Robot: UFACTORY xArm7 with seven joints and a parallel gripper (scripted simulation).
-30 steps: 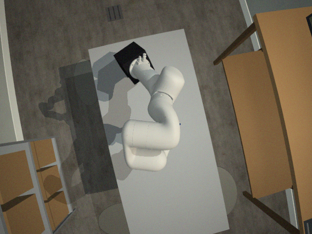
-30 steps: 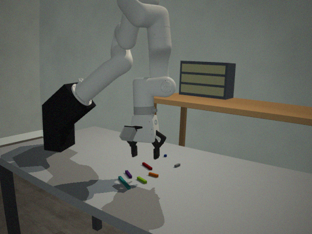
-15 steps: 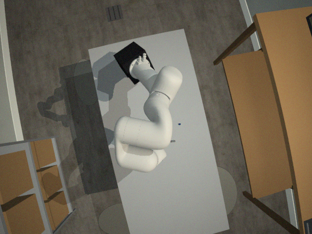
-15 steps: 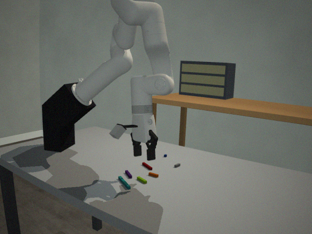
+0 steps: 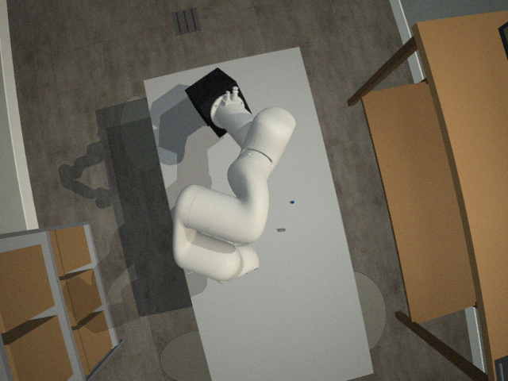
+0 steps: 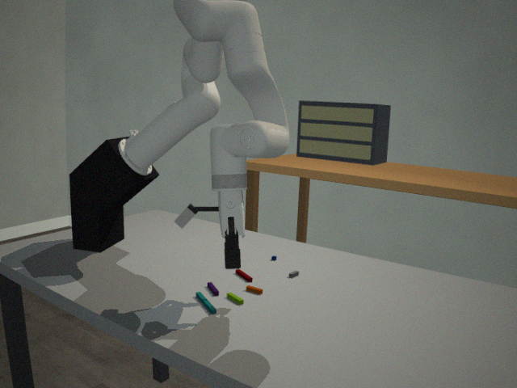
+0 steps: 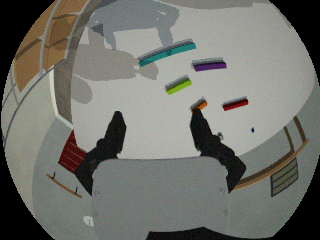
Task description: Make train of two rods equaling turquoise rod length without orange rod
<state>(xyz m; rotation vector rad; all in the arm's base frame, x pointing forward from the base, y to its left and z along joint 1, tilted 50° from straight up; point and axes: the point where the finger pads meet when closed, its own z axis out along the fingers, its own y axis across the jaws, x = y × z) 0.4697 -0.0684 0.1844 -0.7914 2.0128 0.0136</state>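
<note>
The grey rod lies 24 cm to the left of my hand, 10 cm below it and 7 cm behind it. The rest, counted from my hand: purple rod (10 cm below, 9 cm behind, 1 cm to the left); turquoise rod (10 cm below, 5 cm to the right, 3 cm behind); lime rod (10 cm below, 2 cm to the left, 2 cm behind).
</note>
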